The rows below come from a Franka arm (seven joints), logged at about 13 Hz.
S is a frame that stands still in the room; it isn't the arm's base.
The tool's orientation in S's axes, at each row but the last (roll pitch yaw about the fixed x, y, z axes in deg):
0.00 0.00 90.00
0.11 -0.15 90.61
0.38 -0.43 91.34
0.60 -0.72 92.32
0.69 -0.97 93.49
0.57 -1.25 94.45
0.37 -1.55 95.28
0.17 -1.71 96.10
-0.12 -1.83 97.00
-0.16 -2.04 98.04
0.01 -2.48 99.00
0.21 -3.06 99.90
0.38 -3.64 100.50
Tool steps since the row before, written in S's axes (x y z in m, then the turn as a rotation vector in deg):
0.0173 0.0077 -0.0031 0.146 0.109 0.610
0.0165 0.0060 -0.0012 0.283 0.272 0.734
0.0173 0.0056 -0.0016 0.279 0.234 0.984
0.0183 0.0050 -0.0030 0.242 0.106 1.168
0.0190 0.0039 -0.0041 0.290 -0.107 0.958
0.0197 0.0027 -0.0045 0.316 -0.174 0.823
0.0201 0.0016 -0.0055 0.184 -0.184 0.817
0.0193 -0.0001 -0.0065 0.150 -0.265 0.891
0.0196 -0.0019 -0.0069 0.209 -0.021 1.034
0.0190 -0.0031 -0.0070 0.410 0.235 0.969
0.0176 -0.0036 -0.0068 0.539 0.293 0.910
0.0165 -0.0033 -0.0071 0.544 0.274 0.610
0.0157 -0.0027 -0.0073 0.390 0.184 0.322
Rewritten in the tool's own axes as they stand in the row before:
0.0077 -0.0173 -0.0031 0.109 -0.146 0.610
0.0058 -0.0166 -0.0012 0.271 -0.284 0.734
0.0052 -0.0174 -0.0015 0.235 -0.278 0.984
0.0042 -0.0185 -0.0029 0.111 -0.234 1.169
0.0027 -0.0193 -0.0039 -0.108 -0.271 0.963
0.0011 -0.0199 -0.0043 -0.180 -0.293 0.830
-0.0004 -0.0202 -0.0054 -0.178 -0.161 0.823
-0.0023 -0.0192 -0.0064 -0.253 -0.118 0.899
-0.0045 -0.0192 -0.0068 -0.013 -0.207 1.035
-0.0060 -0.0184 -0.0068 0.210 -0.442 0.961
-0.0066 -0.0168 -0.0065 0.244 -0.578 0.900
-0.0065 -0.0157 -0.0067 0.209 -0.581 0.602
-0.0060 -0.0150 -0.0068 0.130 -0.415 0.317

